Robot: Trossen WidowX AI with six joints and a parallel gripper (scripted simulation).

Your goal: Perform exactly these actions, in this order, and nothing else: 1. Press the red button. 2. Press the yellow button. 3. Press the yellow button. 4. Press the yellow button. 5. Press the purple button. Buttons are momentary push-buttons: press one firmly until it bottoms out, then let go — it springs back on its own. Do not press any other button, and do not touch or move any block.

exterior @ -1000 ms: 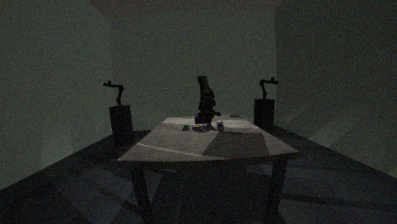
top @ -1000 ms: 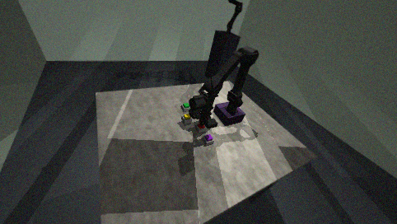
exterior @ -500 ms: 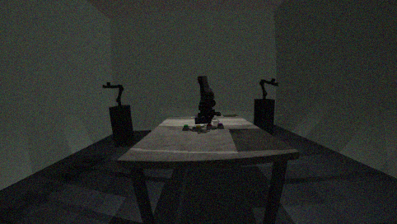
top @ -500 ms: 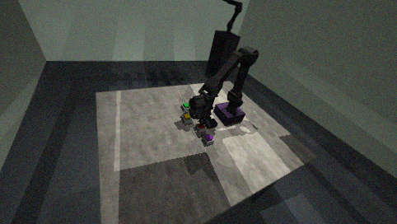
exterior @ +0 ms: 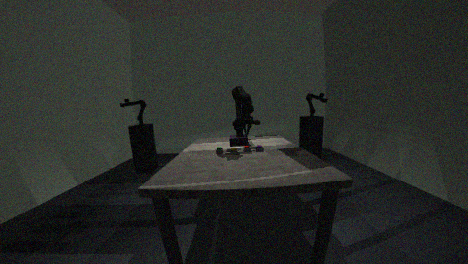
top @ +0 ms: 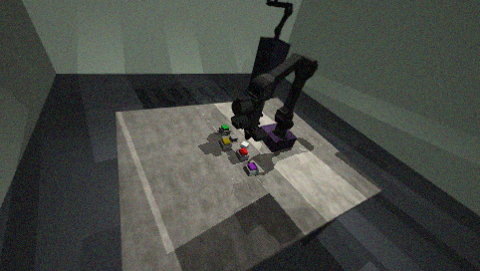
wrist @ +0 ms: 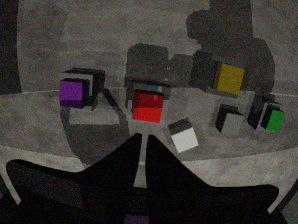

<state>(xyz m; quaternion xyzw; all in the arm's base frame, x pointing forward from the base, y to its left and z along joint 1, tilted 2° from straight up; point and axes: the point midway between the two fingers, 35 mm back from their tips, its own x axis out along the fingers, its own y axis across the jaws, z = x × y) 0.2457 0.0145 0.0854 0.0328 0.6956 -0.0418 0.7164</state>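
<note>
Now: gripper tip 10 cm to the left of the yellow button, 8 cm above it and 4 cm short of it. Round my gripper tip: purple button: 9 cm to the left, 8 cm below, 1 cm ahead; then red button: 8 cm below; then small white block: 10 cm below, 6 cm to the right, 6 cm behind.
</note>
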